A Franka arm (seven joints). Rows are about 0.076 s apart.
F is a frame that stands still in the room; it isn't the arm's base.
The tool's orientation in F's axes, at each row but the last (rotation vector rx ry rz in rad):
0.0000, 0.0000, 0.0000
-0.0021, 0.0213, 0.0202
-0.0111, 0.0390, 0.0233
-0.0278, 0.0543, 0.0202
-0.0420, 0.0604, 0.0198
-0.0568, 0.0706, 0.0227
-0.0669, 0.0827, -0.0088
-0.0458, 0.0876, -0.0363
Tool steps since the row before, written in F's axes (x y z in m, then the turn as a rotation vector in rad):
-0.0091, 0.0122, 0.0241, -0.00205, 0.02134, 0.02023
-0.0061, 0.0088, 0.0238, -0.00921, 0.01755, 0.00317
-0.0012, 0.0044, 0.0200, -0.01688, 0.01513, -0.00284
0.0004, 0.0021, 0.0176, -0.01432, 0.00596, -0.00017
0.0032, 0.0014, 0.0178, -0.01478, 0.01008, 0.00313
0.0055, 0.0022, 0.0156, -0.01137, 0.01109, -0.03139
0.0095, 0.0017, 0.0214, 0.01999, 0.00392, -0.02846
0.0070, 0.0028, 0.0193, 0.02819, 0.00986, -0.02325
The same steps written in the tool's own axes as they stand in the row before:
-0.0091, 0.0122, 0.0241, -0.00205, 0.02134, 0.02023
-0.0064, 0.0089, 0.0237, -0.00892, 0.01773, 0.00301
-0.0019, 0.0042, 0.0200, -0.01640, 0.01555, -0.00332
-0.0005, 0.0016, 0.0176, -0.01417, 0.00626, -0.00077
0.0021, 0.0006, 0.0180, -0.01475, 0.01025, 0.00266
0.0044, 0.0012, 0.0160, -0.00888, 0.01310, -0.03142
0.0077, 0.0003, 0.0222, 0.02222, 0.00594, -0.02638
0.0052, 0.0021, 0.0199, 0.02970, 0.01191, -0.02021

